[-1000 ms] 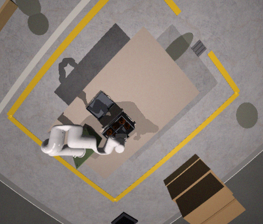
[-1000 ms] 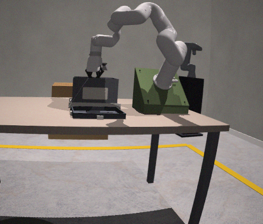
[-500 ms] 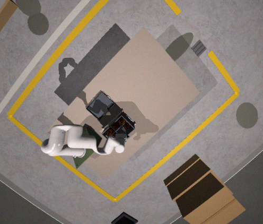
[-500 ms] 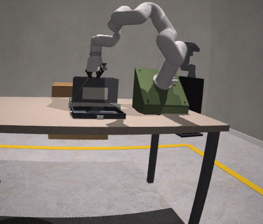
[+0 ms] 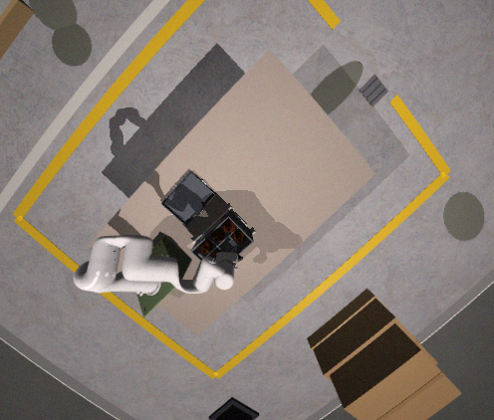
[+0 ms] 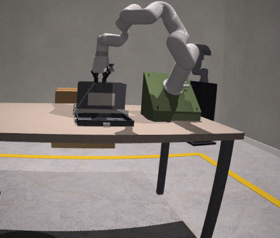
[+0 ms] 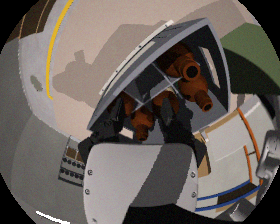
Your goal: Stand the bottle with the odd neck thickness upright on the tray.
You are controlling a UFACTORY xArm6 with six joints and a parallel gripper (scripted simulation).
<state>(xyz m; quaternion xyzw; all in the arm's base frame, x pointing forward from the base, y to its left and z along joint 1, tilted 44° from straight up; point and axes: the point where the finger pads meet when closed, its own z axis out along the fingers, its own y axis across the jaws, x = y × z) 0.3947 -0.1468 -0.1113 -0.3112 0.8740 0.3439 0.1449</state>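
The dark crate lies 90 mm below my hand and 40 mm to the left of it. From my hand the other things lie so: glass bottle (90 mm below, 80 mm behind, 10 mm to the left); flat dark tray (340 mm to the left, 170 mm below, 40 mm ahead).
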